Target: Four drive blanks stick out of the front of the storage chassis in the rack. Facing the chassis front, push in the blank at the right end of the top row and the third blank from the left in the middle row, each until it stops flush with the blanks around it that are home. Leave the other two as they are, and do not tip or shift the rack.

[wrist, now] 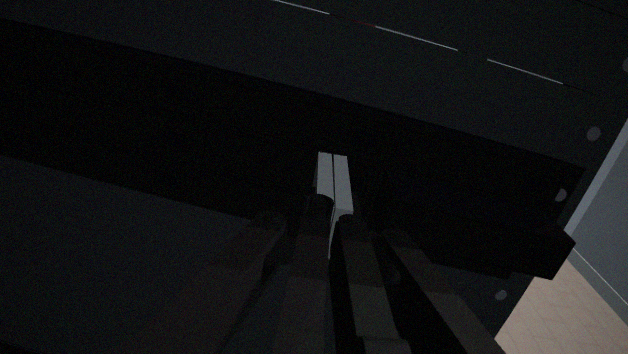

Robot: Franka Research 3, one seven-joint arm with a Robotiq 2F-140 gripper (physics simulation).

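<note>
My gripper point(328, 174) is shut and empty, its two pale fingertips pressed together near the middle of the wrist view. The tips lie against a very dark band that crosses the view from the upper left to the right; whether they touch anything there cannot be told. The front of the rack point(200, 45) is very dark and slants down to the right. Thin bright lines, broken by gaps, run along it at the top. The single drive blanks and how far each sticks out cannot be made out in this darkness.
Round light spots mark the rack's right side. A dark block point(555, 252) juts out at the lower right. Beyond the rack's right edge are a grey wall point(607, 200) and a tan tiled floor point(565, 315). A dark flat panel point(100, 250) fills the lower left.
</note>
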